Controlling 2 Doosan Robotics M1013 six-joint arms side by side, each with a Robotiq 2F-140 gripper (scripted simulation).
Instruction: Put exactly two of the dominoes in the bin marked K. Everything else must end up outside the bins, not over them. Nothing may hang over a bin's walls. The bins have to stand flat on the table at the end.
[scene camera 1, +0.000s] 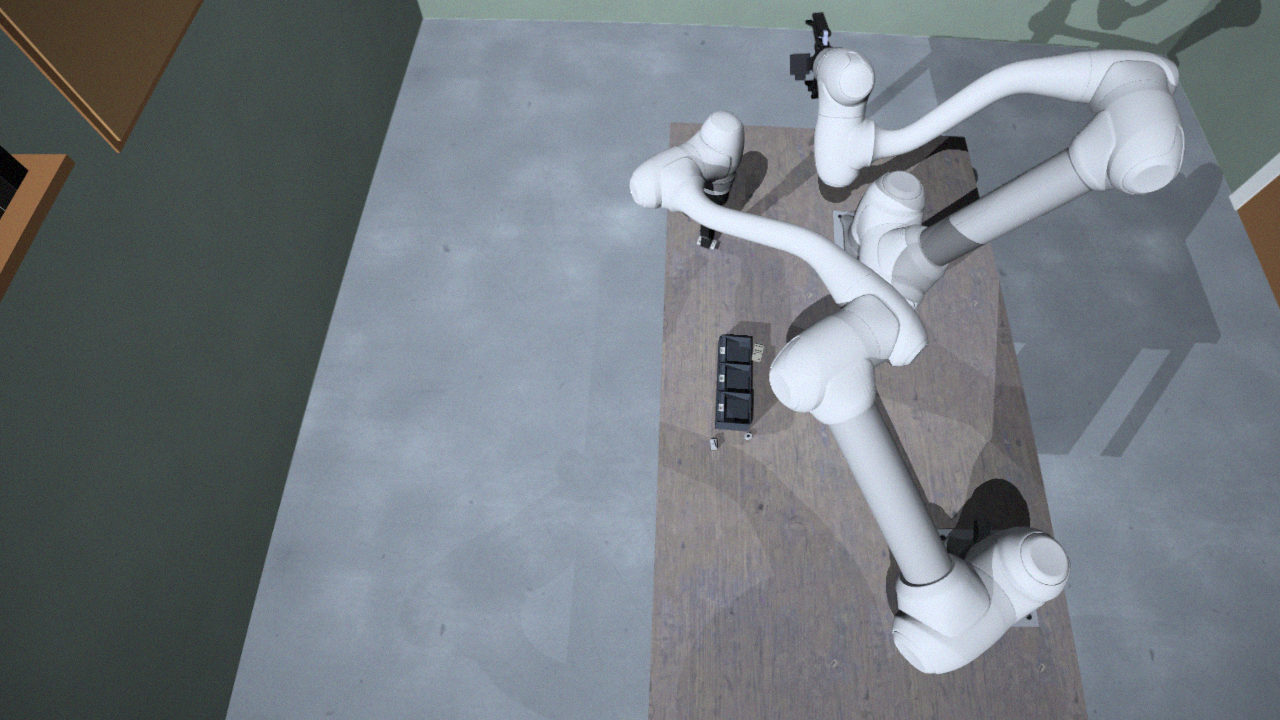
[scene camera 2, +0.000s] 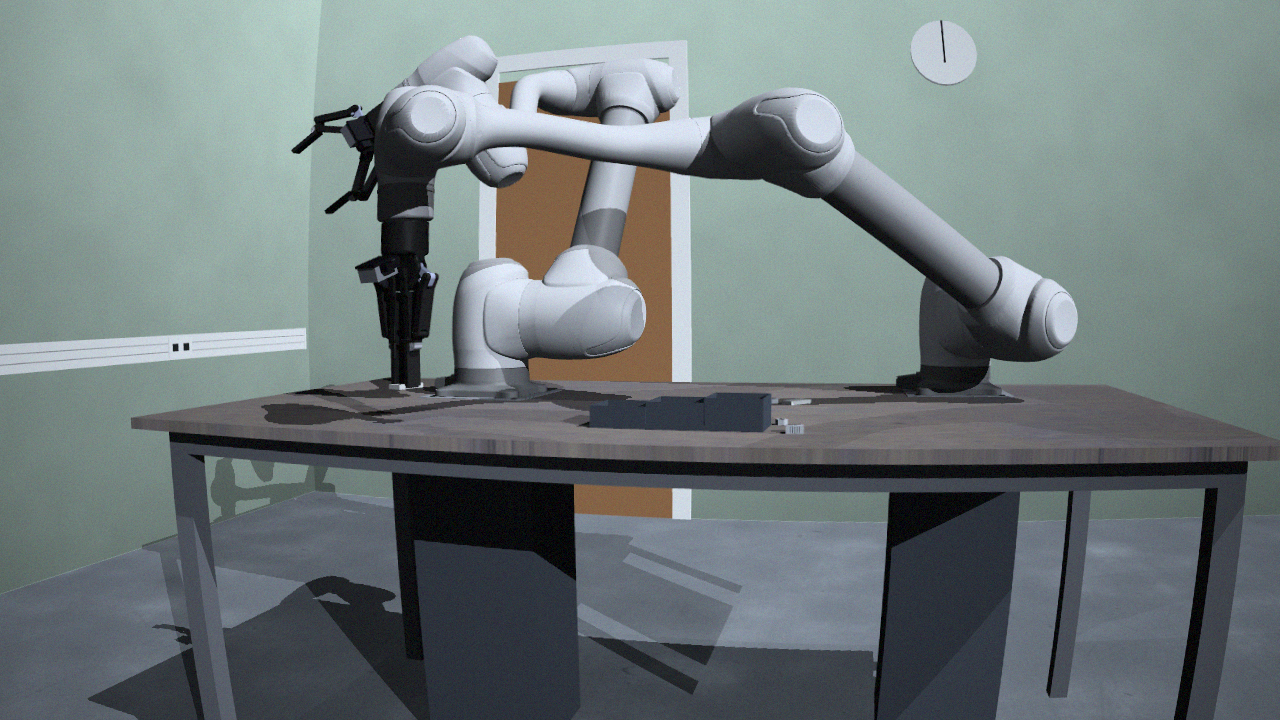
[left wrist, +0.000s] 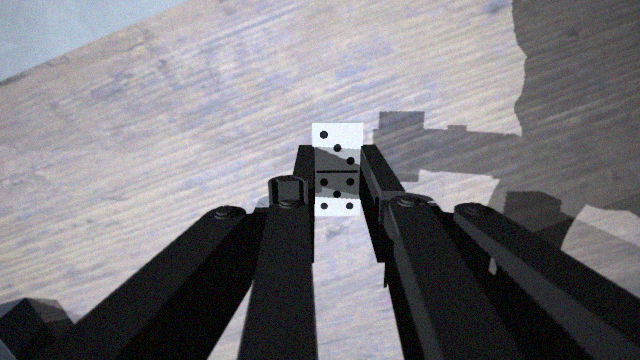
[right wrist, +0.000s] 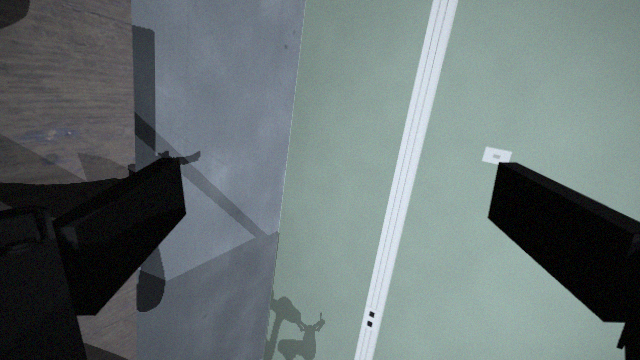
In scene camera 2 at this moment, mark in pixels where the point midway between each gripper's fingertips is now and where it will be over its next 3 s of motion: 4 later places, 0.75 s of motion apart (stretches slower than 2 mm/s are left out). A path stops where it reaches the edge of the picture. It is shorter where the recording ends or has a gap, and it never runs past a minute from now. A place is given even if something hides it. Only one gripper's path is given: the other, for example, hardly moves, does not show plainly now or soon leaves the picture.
My left gripper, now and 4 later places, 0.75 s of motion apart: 406, 385; 407, 380; 472, 380; 551, 381; 633, 380
